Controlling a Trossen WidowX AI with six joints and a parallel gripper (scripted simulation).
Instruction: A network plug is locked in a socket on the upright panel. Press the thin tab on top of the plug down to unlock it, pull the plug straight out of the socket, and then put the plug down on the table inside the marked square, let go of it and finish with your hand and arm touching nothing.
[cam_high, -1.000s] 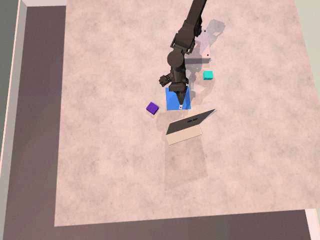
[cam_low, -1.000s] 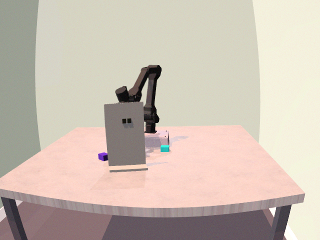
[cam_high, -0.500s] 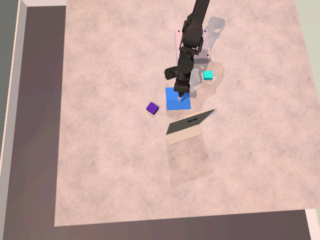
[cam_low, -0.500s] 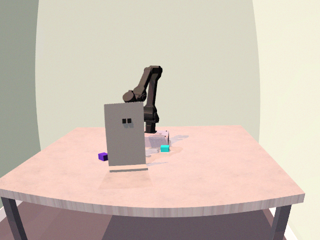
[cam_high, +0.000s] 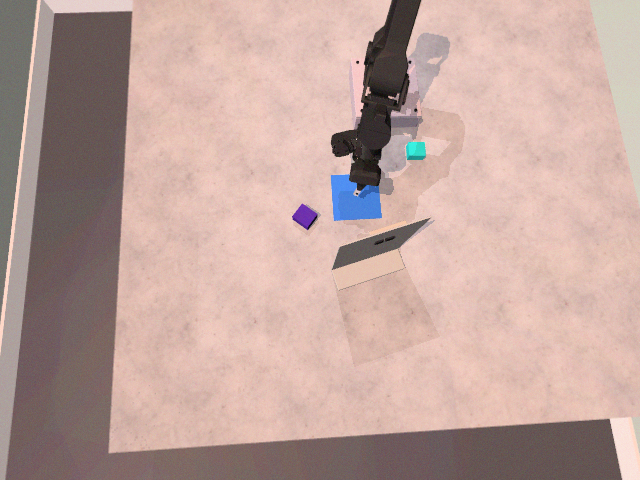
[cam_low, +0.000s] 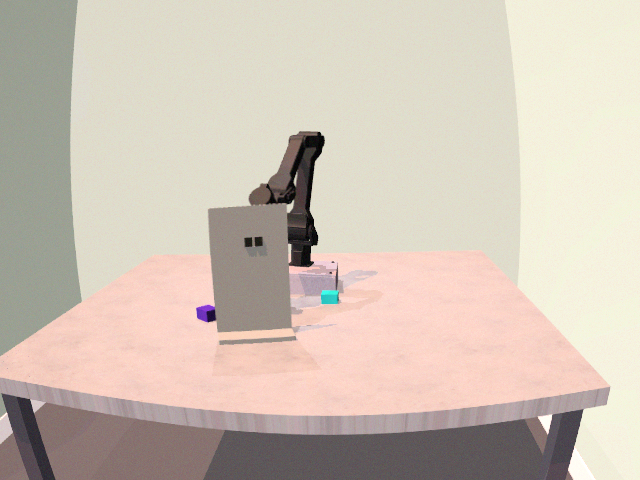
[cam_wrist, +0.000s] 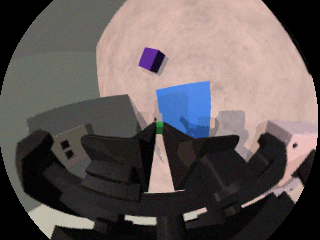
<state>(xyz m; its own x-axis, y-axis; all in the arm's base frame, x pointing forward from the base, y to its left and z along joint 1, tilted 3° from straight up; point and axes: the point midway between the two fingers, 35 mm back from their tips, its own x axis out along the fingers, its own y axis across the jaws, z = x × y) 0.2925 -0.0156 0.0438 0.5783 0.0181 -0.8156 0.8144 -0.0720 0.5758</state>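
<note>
The blue marked square lies 8 cm below my gripper tip and 1 cm behind it. From my gripper tip the other things lie so: upright grey panel: 15 cm ahead, 5 cm above, 4 cm to the left; purple cube: 12 cm to the right, 7 cm below, 6 cm ahead; green network plug: right at my gripper tip.
</note>
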